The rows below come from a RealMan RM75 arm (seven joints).
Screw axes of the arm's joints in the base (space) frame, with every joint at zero. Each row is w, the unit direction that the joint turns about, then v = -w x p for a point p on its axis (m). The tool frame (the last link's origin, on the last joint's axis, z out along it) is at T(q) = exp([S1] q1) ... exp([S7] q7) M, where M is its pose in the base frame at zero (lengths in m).
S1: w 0 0 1 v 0 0 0
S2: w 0 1 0 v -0.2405 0 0
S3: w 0 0 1 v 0 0 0
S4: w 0 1 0 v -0.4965 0 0
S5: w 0 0 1 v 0 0 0
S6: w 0 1 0 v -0.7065 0 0
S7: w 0 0 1 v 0 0 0
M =
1 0 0 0
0 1 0 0
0 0 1 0.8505
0 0 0 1
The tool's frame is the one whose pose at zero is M.
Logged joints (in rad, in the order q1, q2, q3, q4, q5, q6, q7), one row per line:
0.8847, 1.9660, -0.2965, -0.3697, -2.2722, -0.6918, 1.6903
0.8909, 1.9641, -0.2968, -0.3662, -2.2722, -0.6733, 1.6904
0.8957, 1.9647, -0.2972, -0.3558, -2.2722, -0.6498, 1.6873
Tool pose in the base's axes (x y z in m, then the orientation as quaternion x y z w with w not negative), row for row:
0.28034, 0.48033, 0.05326, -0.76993, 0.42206, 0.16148, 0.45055
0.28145, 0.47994, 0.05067, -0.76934, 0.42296, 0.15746, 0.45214
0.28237, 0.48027, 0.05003, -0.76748, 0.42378, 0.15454, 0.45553
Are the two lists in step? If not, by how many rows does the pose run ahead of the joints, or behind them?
The pose runs 2 rows ahead of the joints: the pose in row i belongs to the joints in row i + 2.
